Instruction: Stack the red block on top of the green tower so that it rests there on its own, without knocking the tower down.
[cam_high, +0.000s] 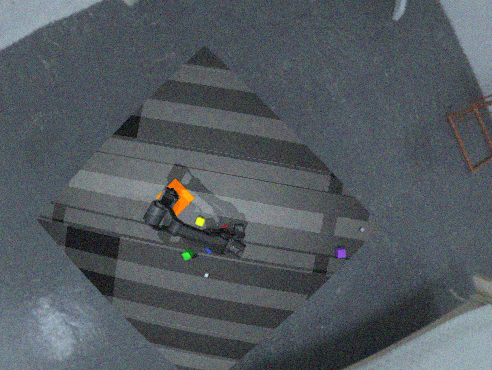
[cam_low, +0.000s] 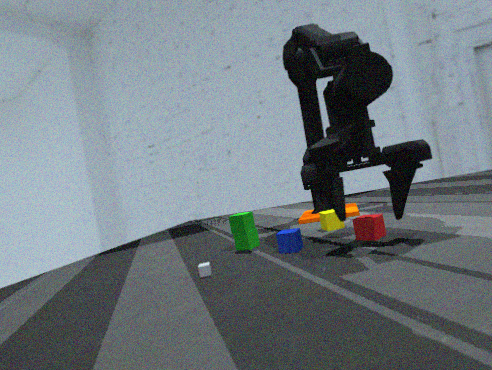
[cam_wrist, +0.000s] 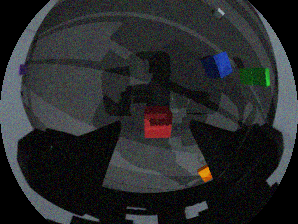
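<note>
Right now the red block is 1 cm below my gripper tip. Round my gripper tip: blue block 3 cm ahead, 12 cm to the right, 1 cm below; then small white cube 12 cm ahead, 22 cm to the right, 2 cm below; then yellow block 11 cm behind, 7 cm to the right, 1 cm below.
</note>
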